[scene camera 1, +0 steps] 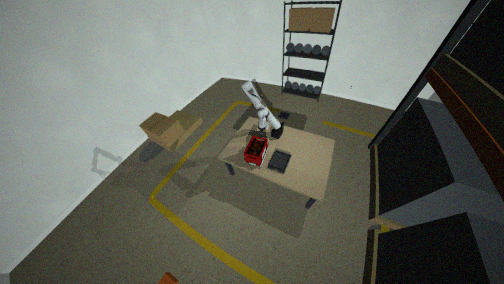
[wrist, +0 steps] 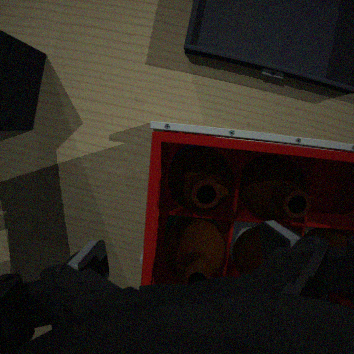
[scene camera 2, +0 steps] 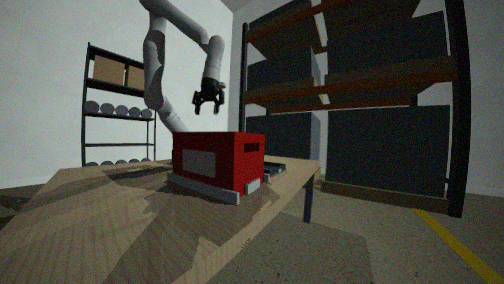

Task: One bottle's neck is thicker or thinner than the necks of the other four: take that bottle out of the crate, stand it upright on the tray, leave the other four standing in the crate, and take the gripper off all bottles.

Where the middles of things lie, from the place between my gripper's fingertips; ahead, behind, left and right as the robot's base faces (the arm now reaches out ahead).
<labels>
Right now the dark tray (wrist: 305,47) is 26 cm to the left of my hand, 24 cm below it and 9 cm ahead of it.
</labels>
